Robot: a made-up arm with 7 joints. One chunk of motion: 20 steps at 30 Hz.
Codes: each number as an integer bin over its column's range. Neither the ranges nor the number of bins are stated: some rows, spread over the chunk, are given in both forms.
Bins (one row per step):
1: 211 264 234 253 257 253
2: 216 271 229 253 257 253
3: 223 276 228 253 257 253
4: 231 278 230 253 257 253
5: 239 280 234 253 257 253
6: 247 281 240 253 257 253
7: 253 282 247 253 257 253
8: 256 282 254 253 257 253
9: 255 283 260 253 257 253
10: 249 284 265 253 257 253
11: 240 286 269 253 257 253
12: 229 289 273 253 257 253
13: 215 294 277 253 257 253
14: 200 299 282 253 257 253
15: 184 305 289 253 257 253
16: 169 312 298 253 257 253
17: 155 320 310 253 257 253
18: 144 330 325 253 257 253
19: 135 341 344 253 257 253
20: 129 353 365 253 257 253
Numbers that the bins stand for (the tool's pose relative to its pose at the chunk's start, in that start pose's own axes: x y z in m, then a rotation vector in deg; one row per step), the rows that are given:
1: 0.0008 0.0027 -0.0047 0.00 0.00 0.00
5: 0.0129 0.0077 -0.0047 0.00 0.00 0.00
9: 0.0198 0.0086 0.0070 0.00 0.00 0.00
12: 0.0086 0.0105 0.0129 0.00 0.00 0.00
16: -0.0172 0.0177 0.0241 0.00 0.00 0.00
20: -0.0345 0.0305 0.0543 0.00 0.00 0.00
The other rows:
2: 0.0030 0.0049 -0.0069 0.00 0.00 0.00
3: 0.0060 0.0064 -0.0074 0.00 0.00 0.00
4: 0.0095 0.0070 -0.0065 0.00 0.00 0.00
6: 0.0163 0.0080 -0.0020 0.00 0.00 0.00
7: 0.0189 0.0083 0.0012 0.00 0.00 0.00
8: 0.0202 0.0083 0.0043 0.00 0.00 0.00
10: 0.0172 0.0089 0.0093 0.00 0.00 0.00
11: 0.0133 0.0095 0.0111 0.00 0.00 0.00
13: 0.0026 0.0121 0.0147 0.00 0.00 0.00
14: -0.0039 0.0136 0.0169 0.00 0.00 0.00
15: -0.0108 0.0155 0.0201 0.00 0.00 0.00
17: -0.0233 0.0202 0.0295 0.00 0.00 0.00
18: -0.0280 0.0233 0.0363 0.00 0.00 0.00
19: -0.0319 0.0268 0.0448 0.00 0.00 0.00

